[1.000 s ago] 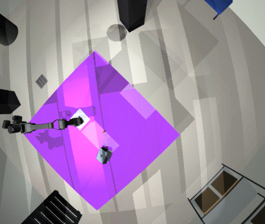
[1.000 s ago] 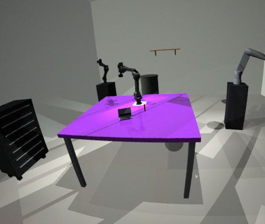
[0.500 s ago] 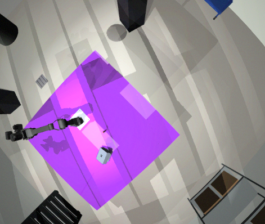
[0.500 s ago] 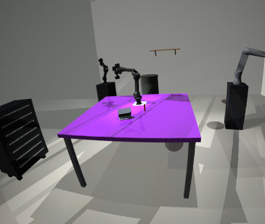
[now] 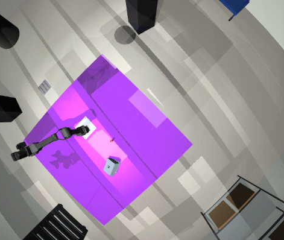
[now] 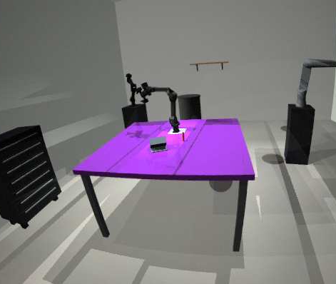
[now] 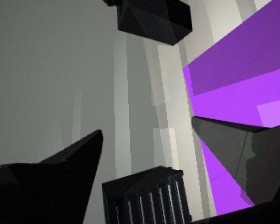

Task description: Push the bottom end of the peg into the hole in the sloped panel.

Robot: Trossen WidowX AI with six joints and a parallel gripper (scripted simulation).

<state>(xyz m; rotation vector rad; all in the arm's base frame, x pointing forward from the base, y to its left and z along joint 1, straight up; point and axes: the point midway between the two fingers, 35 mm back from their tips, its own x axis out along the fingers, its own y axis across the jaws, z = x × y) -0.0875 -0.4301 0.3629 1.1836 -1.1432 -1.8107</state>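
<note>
Now: the red peg 33 cm ahead of my gripper tip, 63 cm to the left of it and 30 cm below it. From my gripper tip the other things lie so: grey sloped panel: 53 cm ahead, 48 cm to the left, 30 cm below.
</note>
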